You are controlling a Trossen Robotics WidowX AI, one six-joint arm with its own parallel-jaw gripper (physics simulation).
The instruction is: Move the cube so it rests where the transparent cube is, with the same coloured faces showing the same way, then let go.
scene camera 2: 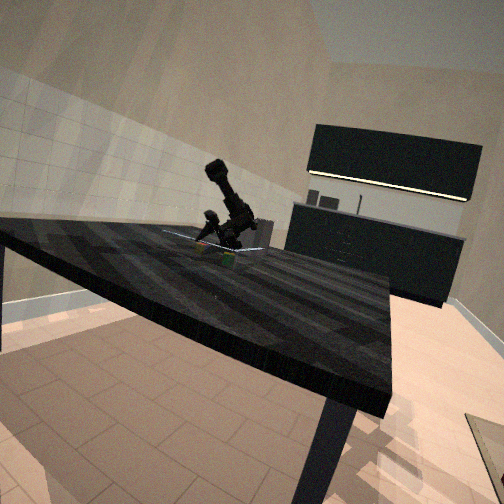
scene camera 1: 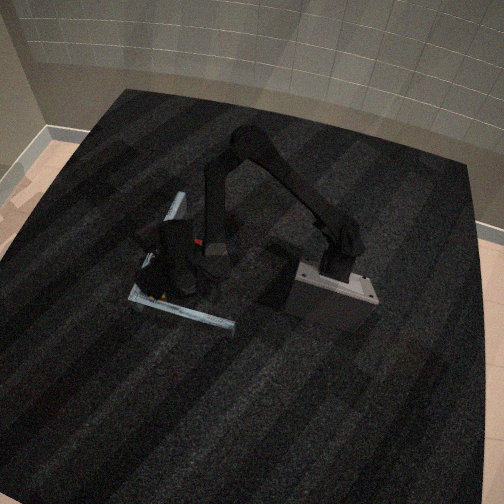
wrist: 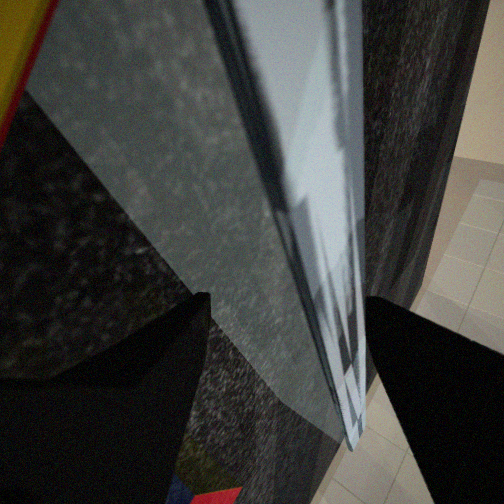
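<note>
My gripper (scene camera 1: 178, 272) hangs low over the left part of the dark table, inside the corner of a grey L-shaped metal frame (scene camera 1: 180, 310). In the wrist view the two dark fingers (wrist: 290, 390) stand apart with nothing between them. A cube shows only in slivers: a red spot by the arm (scene camera 1: 200, 243), a green and red bit in the second scene view (scene camera 2: 228, 258), and a yellow face with a red edge at the top left of the wrist view (wrist: 18, 50). I cannot make out the transparent cube.
The arm's grey base block (scene camera 1: 332, 292) sits right of the gripper. The frame's pale bar (wrist: 310, 200) runs across the wrist view, close to the table edge, with tiled floor (wrist: 470, 260) beyond. Dark cabinets (scene camera 2: 390, 240) stand behind the table.
</note>
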